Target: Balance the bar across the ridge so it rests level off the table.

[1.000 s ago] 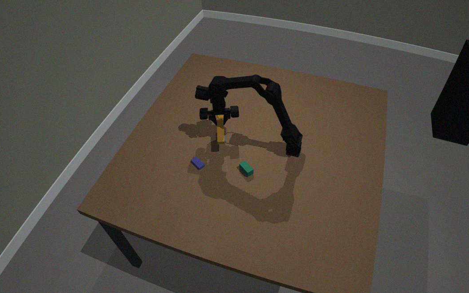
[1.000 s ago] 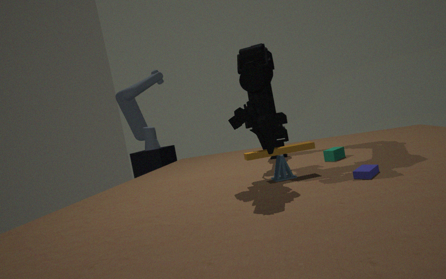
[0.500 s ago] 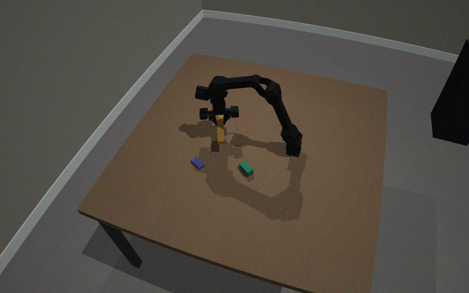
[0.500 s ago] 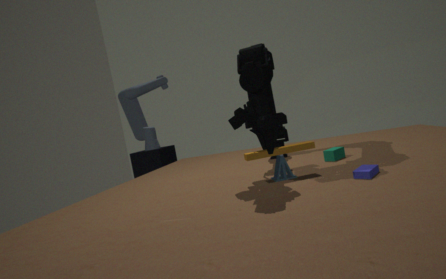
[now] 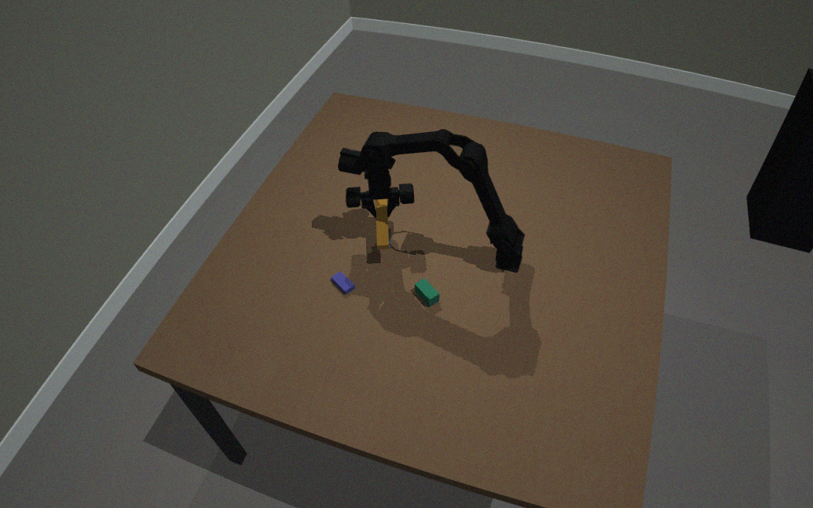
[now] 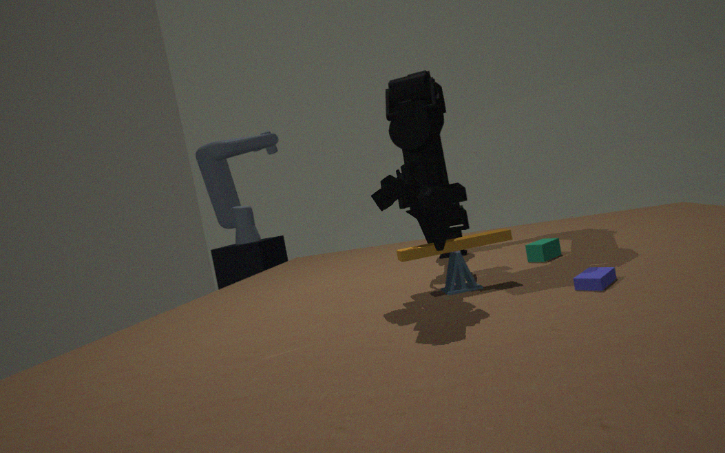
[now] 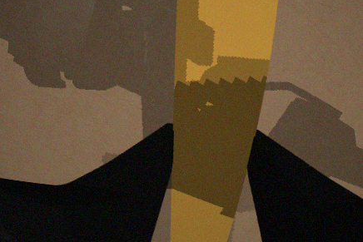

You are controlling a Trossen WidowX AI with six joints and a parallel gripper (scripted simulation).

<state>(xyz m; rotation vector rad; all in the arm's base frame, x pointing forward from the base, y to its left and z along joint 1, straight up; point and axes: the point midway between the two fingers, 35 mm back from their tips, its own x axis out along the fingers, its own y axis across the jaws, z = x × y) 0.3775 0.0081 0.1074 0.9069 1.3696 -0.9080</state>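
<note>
Now: the yellow bar 3 cm to the left of my gripper tip and 1 cm behind it. Round my gripper tip: purple block (21 cm to the left, 6 cm below, 4 cm ahead); then green block (20 cm behind, 18 cm to the left, 6 cm below).
</note>
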